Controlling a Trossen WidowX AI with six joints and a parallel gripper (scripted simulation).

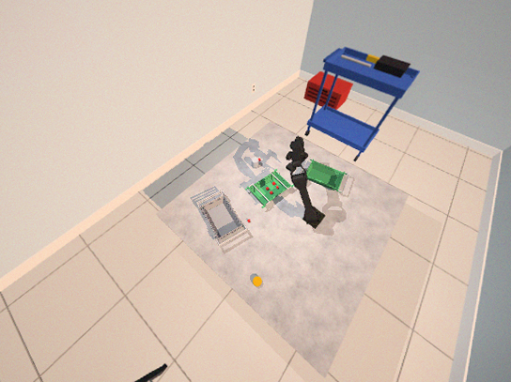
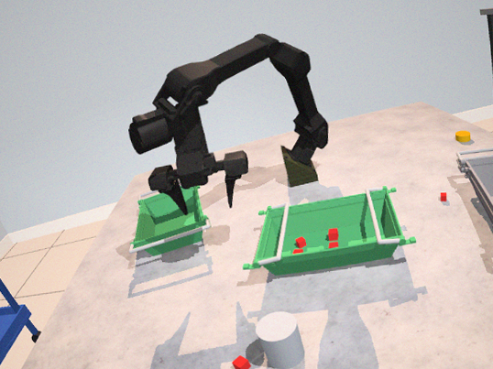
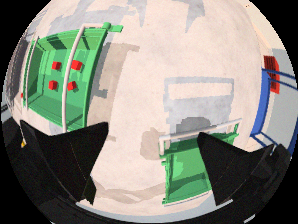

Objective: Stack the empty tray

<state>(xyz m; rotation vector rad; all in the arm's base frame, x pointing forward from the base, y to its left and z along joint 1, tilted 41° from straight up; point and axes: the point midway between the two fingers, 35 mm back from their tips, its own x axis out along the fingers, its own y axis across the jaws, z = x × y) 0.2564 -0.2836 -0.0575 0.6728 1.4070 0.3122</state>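
Now: the green tray 20 cm behind my gripper tip, 12 cm to the right of it and 7 cm below it. Round my gripper tip: disc (78 cm to the left, 15 cm behind, 10 cm below).
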